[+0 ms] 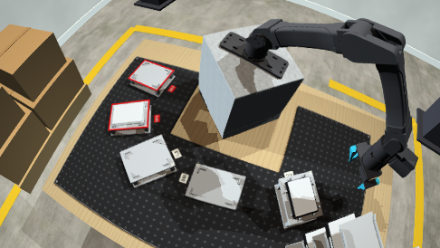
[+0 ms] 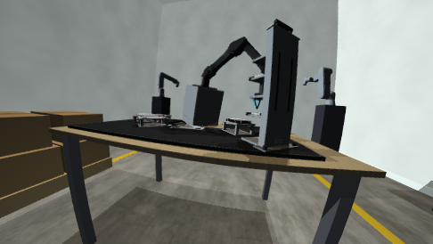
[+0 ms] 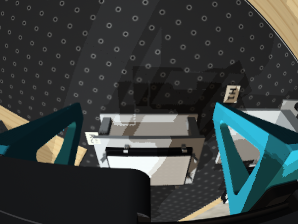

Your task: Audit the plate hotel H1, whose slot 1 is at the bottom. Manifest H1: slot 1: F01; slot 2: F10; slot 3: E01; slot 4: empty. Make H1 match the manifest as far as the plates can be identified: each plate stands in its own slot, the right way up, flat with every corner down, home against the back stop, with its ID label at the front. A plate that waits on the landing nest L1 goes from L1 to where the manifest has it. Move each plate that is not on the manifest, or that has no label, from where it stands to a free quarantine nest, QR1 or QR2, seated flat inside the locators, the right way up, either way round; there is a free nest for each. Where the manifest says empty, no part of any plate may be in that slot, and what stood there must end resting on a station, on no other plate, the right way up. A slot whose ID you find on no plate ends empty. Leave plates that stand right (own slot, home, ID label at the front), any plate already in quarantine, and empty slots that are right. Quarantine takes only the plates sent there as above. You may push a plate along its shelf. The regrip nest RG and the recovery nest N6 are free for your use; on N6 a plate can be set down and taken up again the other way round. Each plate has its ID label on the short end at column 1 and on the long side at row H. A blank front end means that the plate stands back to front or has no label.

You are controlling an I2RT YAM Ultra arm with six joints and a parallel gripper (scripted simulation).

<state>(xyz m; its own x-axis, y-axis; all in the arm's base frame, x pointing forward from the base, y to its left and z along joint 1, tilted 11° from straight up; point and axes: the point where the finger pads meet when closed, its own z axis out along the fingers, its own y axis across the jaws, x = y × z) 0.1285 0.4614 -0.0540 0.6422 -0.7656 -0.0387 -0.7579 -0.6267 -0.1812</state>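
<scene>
Right now the grey regrip nest is 130 mm to the right of my hand, 110 mm ahead of it and 100 mm below it. Also, from my hand: plate hotel H1 (310 mm ahead, 60 mm above, 40 mm to the left); H1 tag (150 mm below, 150 mm ahead, 30 mm to the left); RG tag (200 mm to the right, 150 mm below, 30 mm ahead).
</scene>
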